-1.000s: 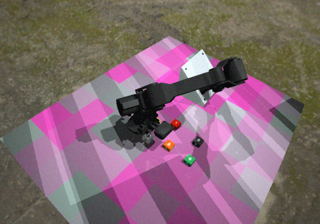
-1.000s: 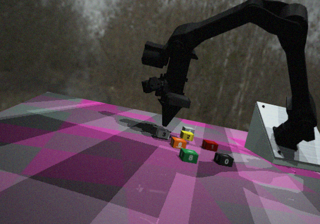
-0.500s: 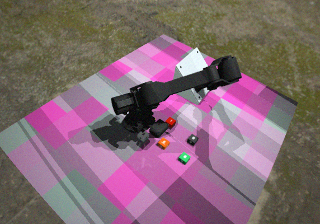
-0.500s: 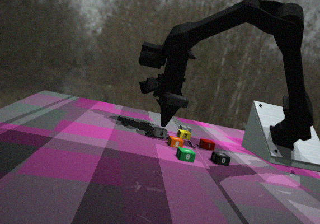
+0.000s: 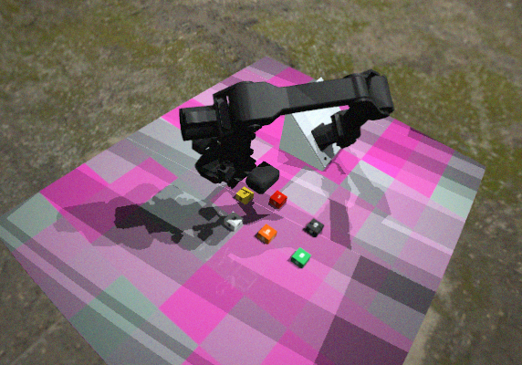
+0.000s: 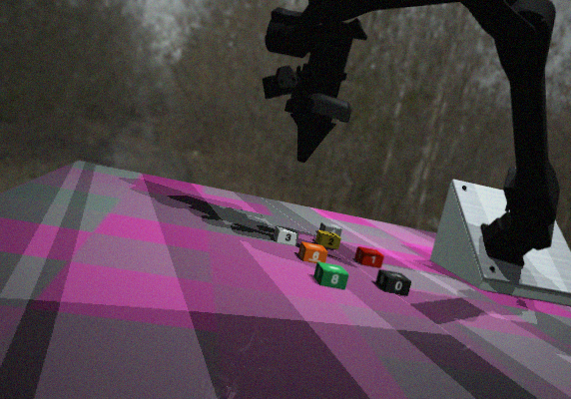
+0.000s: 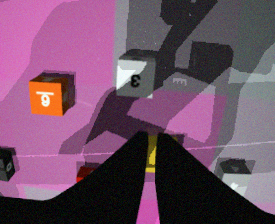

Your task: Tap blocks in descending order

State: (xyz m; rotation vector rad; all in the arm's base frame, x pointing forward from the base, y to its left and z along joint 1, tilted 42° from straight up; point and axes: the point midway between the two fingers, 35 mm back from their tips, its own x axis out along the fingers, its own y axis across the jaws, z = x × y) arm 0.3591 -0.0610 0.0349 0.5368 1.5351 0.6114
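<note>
The yellow block is 120 mm below my gripper tip, 80 mm behind it and 20 mm to the right of it. Round my gripper tip: red block (130 mm behind, 120 mm below, 50 mm to the left); orange block (120 mm below, 90 mm to the left, 30 mm behind); green block (190 mm to the left, 120 mm below, 30 mm behind).
</note>
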